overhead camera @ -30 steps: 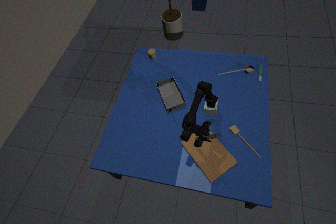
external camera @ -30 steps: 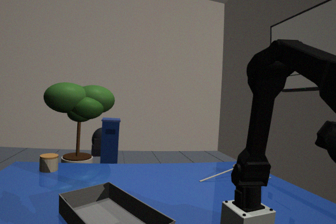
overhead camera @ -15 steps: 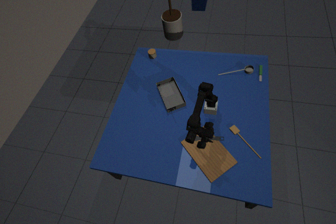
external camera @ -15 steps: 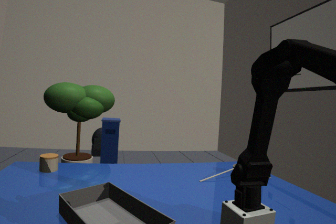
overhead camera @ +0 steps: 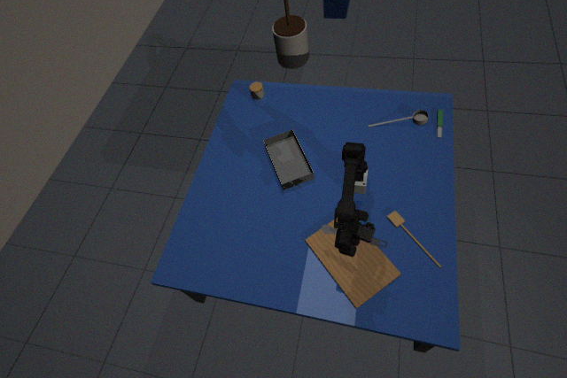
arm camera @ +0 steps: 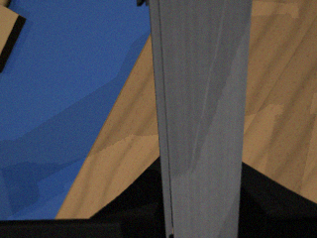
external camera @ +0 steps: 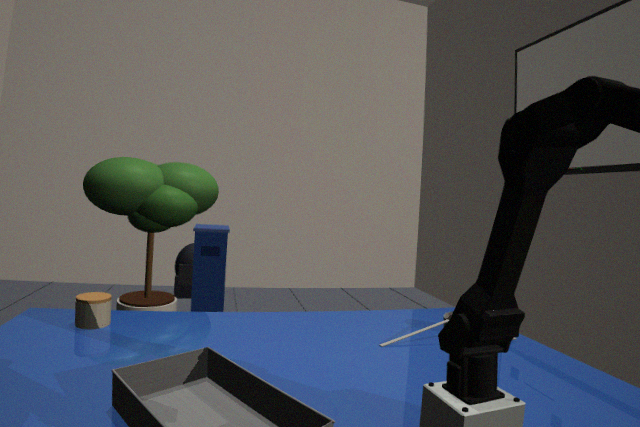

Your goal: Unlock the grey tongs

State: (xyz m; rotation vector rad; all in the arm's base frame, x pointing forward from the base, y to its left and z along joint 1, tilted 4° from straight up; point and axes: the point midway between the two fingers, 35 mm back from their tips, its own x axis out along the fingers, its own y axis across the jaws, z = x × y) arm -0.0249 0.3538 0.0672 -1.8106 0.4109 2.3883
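The wooden board is 3 cm ahead of my gripper tip, 3 cm to the left of it and 13 cm below it. Also, from my gripper tip: cork-topped cup: 66 cm ahead, 91 cm to the right, 10 cm below; grey roasting tin: 39 cm ahead, 44 cm to the right, 11 cm below.
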